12 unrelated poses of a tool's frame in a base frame.
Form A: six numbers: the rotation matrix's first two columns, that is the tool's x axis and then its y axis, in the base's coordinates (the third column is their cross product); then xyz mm.
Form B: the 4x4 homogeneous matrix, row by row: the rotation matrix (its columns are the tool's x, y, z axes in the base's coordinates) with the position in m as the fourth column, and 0 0 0 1 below. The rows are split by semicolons. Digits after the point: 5 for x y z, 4 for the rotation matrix.
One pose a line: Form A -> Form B
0.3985, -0.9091, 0.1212, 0.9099, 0.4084, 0.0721, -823.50, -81.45, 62.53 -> 0.3985, 0.9099, -0.1150, -0.82350; -0.9091, 0.4084, 0.0815, -0.08145; 0.1212, 0.0721, 0.9899, 0.06253; 0, 0, 0, 1
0.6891, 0.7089, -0.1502, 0.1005, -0.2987, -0.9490, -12.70, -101.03, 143.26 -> 0.6891, 0.1005, -0.7176, -0.01270; 0.7089, -0.2987, 0.6389, -0.10103; -0.1502, -0.9490, -0.2771, 0.14326; 0, 0, 0, 1
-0.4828, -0.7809, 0.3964, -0.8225, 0.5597, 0.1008, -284.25, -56.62, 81.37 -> -0.4828, -0.8225, -0.3006, -0.28425; -0.7809, 0.5597, -0.2774, -0.05662; 0.3964, 0.1008, -0.9125, 0.08137; 0, 0, 0, 1
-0.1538, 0.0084, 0.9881, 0.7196, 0.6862, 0.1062, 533.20, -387.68, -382.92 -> -0.1538, 0.7196, -0.6771, 0.53320; 0.0084, 0.6862, 0.7274, -0.38768; 0.9881, 0.1062, -0.1116, -0.38292; 0, 0, 0, 1
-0.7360, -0.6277, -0.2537, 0.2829, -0.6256, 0.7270, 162.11, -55.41, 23.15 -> -0.7360, 0.2829, -0.6151, 0.16211; -0.6277, -0.6256, 0.4633, -0.05541; -0.2537, 0.7270, 0.6380, 0.02315; 0, 0, 0, 1
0.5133, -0.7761, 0.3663, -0.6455, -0.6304, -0.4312, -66.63, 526.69, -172.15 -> 0.5133, -0.6455, 0.5656, -0.06663; -0.7761, -0.6304, -0.0151, 0.52669; 0.3663, -0.4312, -0.8246, -0.17215; 0, 0, 0, 1
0.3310, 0.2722, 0.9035, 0.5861, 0.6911, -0.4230, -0.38, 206.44, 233.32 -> 0.3310, 0.5861, -0.7395, -0.00038; 0.2722, 0.6911, 0.6696, 0.20644; 0.9035, -0.4230, 0.0692, 0.23332; 0, 0, 0, 1
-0.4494, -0.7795, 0.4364, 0.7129, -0.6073, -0.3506, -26.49, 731.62, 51.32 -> -0.4494, 0.7129, 0.5383, -0.02649; -0.7795, -0.6073, 0.1535, 0.73162; 0.4364, -0.3506, 0.8286, 0.05132; 0, 0, 0, 1
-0.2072, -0.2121, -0.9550, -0.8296, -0.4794, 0.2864, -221.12, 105.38, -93.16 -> -0.2072, -0.8296, -0.5186, -0.22112; -0.2121, -0.4794, 0.8516, 0.10538; -0.9550, 0.2864, -0.0766, -0.09316; 0, 0, 0, 1
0.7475, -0.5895, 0.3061, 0.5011, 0.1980, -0.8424, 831.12, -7.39, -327.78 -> 0.7475, 0.5011, 0.4360, 0.83112; -0.5895, 0.1980, 0.7831, -0.00739; 0.3061, -0.8424, 0.4434, -0.32778; 0, 0, 0, 1
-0.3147, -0.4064, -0.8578, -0.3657, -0.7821, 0.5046, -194.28, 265.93, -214.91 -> -0.3147, -0.3657, -0.8760, -0.19428; -0.4064, -0.7821, 0.4725, 0.26593; -0.8578, 0.5046, 0.0975, -0.21491; 0, 0, 0, 1
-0.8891, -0.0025, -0.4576, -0.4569, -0.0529, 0.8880, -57.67, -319.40, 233.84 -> -0.8891, -0.4569, -0.0264, -0.05767; -0.0025, -0.0529, 0.9986, -0.31940; -0.4576, 0.8880, 0.0459, 0.23384; 0, 0, 0, 1
